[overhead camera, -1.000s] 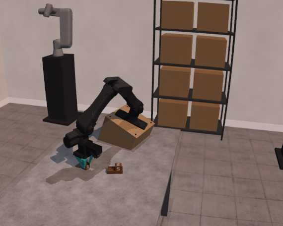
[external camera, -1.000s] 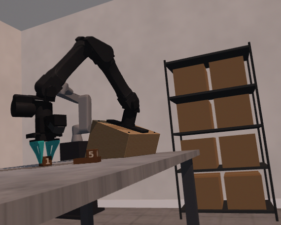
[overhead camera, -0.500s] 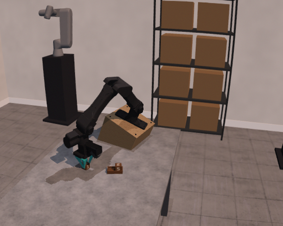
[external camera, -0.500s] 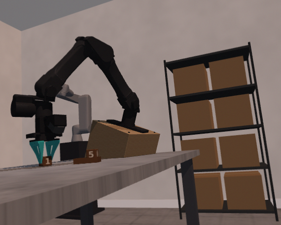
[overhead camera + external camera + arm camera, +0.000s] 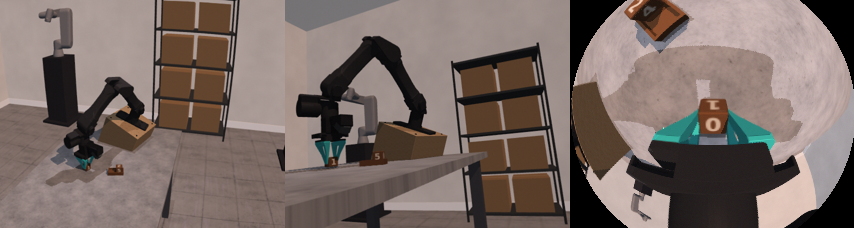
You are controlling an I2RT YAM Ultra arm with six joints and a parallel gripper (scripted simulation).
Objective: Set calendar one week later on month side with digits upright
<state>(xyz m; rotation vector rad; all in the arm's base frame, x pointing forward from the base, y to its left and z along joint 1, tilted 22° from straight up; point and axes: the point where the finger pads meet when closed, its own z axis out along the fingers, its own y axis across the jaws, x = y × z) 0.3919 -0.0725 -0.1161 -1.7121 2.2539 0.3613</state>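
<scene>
My gripper is now 30 mm past the brown calendar tray, 150 mm to the right of it and 10 mm above it. From my hand the other things lie so: brown cube (right at my hand).
</scene>
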